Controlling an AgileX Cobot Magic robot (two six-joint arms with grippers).
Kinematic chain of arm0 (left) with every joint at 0, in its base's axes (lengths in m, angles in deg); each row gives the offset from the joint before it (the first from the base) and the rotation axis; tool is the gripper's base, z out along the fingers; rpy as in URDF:
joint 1: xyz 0 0 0.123 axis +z
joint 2: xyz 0 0 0 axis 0.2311 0.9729 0
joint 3: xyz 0.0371 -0.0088 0.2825 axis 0.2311 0.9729 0
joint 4: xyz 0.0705 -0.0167 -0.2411 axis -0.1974 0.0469 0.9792
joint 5: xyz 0 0 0 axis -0.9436 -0.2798 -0.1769
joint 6: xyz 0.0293 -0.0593 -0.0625 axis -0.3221 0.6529 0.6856
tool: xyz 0 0 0 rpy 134.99 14.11 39.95
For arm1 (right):
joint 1: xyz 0 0 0.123 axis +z
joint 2: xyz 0 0 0 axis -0.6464 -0.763 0
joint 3: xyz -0.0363 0.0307 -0.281 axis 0.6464 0.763 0
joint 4: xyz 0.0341 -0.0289 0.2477 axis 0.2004 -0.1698 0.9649
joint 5: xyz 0 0 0 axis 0.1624 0.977 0.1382
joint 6: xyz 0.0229 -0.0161 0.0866 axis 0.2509 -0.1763 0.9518
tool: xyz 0 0 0 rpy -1.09 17.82 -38.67
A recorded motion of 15 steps. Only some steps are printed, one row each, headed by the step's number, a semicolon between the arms.
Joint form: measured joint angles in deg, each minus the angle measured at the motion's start. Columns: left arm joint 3, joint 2, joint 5, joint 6, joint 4, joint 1; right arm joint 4, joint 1, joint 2, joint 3, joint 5, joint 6.
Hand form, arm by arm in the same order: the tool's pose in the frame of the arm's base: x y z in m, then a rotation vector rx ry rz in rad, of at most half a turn. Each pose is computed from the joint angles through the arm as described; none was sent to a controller.
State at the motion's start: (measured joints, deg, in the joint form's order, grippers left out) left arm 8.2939 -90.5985 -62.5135 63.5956 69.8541 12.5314; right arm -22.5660 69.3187 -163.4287 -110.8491 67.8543 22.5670
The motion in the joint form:
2: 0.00 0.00 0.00 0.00 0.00 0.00; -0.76 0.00 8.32 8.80 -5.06 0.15
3: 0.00 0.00 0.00 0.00 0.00 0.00; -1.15 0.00 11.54 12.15 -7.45 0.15
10: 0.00 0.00 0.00 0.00 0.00 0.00; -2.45 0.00 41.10 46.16 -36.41 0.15
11: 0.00 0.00 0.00 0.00 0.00 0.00; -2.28 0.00 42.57 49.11 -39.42 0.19
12: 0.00 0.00 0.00 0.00 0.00 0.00; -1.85 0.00 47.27 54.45 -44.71 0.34
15: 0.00 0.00 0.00 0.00 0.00 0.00; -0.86 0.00 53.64 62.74 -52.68 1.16
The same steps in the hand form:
2: 0.0519 -0.0063 0.1692 -0.2043 1.8847 -0.2553; 0.1818 0.1148 0.4485 -0.7348 2.2405 0.3720
3: 0.0519 -0.0063 0.1692 -0.2043 1.8847 -0.2553; 0.1712 0.1080 0.4459 -0.7188 2.2038 0.3688
10: 0.0519 -0.0063 0.1692 -0.2043 1.8847 -0.2553; 0.0914 0.0576 0.3814 -0.5481 1.8061 0.3875
11: 0.0519 -0.0063 0.1692 -0.2043 1.8847 -0.2553; 0.0901 0.0565 0.3722 -0.5332 1.7827 0.3923
12: 0.0519 -0.0063 0.1692 -0.2043 1.8847 -0.2553; 0.0801 0.0503 0.3583 -0.4964 1.7090 0.4080
15: 0.0519 -0.0063 0.1692 -0.2043 1.8847 -0.2553; 0.0693 0.0431 0.3332 -0.4331 1.6182 0.4407

